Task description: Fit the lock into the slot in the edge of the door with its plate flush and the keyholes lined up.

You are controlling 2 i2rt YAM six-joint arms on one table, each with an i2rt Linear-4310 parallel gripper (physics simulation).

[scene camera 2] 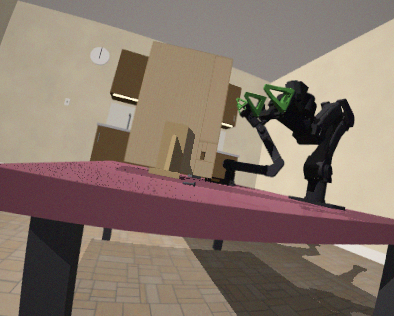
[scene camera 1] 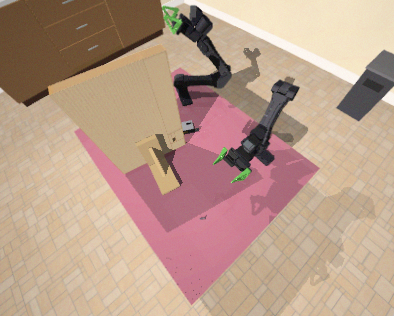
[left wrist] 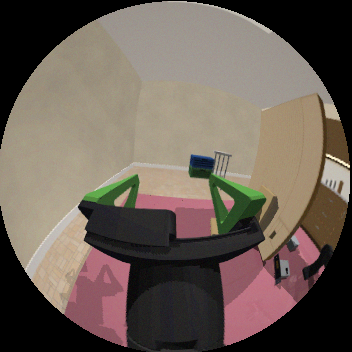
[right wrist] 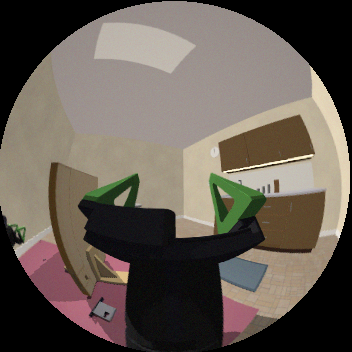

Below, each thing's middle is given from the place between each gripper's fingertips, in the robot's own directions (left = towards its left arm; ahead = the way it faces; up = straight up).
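Scene:
With the tan wooden door [scene camera 1: 120,103] as the reference, my right hand is 230 mm above it, 260 mm to the right of it and 400 mm short of it. The wooden foot [scene camera 2: 174,136] is 400 mm ahead of my right hand as well, 260 mm to the left of it and 430 mm below it.
Counted from my left hand, the tan wooden door is 100 mm ahead, 410 mm to the right and 20 mm above. The wooden foot is 100 mm ahead of my left hand and 410 mm to the right of it too, though it sits 180 mm below that hand.

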